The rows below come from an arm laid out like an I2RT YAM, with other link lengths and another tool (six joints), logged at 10 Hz.
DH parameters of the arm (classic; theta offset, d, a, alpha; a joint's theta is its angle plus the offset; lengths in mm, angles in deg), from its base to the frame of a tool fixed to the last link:
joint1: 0 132.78 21.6 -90
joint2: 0 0 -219.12 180
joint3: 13.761 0 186.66 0
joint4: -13.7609 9.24 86.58 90
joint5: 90 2.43 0 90
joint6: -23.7 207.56 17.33 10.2
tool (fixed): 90 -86.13 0 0
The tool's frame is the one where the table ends.
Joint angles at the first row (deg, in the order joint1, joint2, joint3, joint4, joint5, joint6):
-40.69 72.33 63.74 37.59 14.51 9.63
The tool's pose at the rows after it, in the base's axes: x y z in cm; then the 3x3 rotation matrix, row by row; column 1 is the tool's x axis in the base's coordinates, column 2 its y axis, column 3 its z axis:
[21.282 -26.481 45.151], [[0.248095 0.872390 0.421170], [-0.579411 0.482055 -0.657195], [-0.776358 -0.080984 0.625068]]
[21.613 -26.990 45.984], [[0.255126 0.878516 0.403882], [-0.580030 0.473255 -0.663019], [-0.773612 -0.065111 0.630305]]
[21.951 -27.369 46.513], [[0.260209 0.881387 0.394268], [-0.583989 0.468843 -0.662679], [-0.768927 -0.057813 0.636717]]
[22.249 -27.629 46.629], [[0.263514 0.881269 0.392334], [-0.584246 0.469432 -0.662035], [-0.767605 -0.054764 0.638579]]
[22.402 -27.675 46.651], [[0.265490 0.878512 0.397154], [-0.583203 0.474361 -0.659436], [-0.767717 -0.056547 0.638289]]
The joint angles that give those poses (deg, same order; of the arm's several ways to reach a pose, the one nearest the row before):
-40.68 76.05 67.98 37.81 15.63 9.66
-40.69 78.16 71.76 36.68 16.50 10.02
-40.69 79.90 74.26 36.47 16.85 10.08
-40.69 81.01 75.39 36.60 16.87 10.21
-40.69 81.29 75.72 36.47 16.55 10.30

